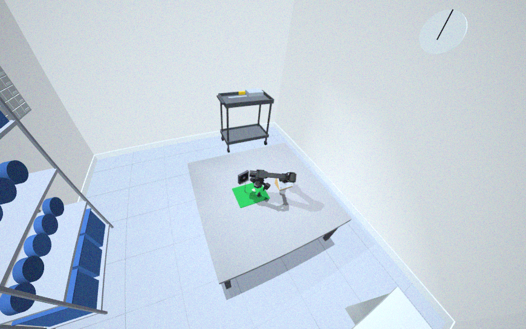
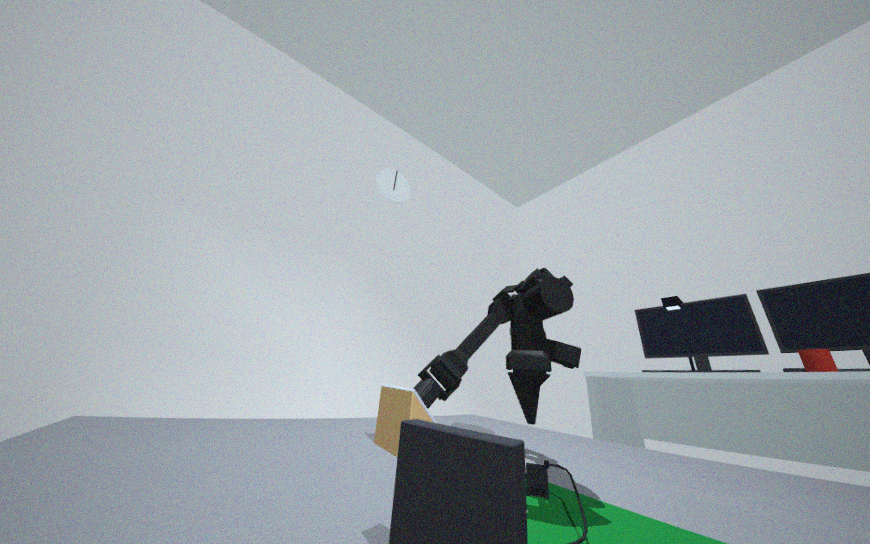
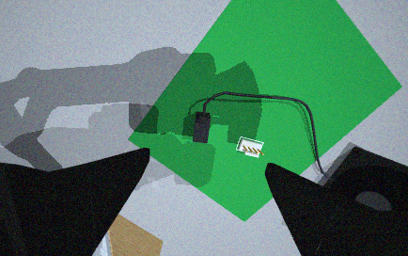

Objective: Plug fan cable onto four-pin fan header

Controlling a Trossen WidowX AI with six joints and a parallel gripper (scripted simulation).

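The dark plug is 8 cm below my gripper tip and 1 cm to the left of it. From my gripper tip the other things lie so: black fan (21 cm to the right, 9 cm ahead, 5 cm below); then green board (12 cm below, 7 cm ahead, 4 cm to the right).
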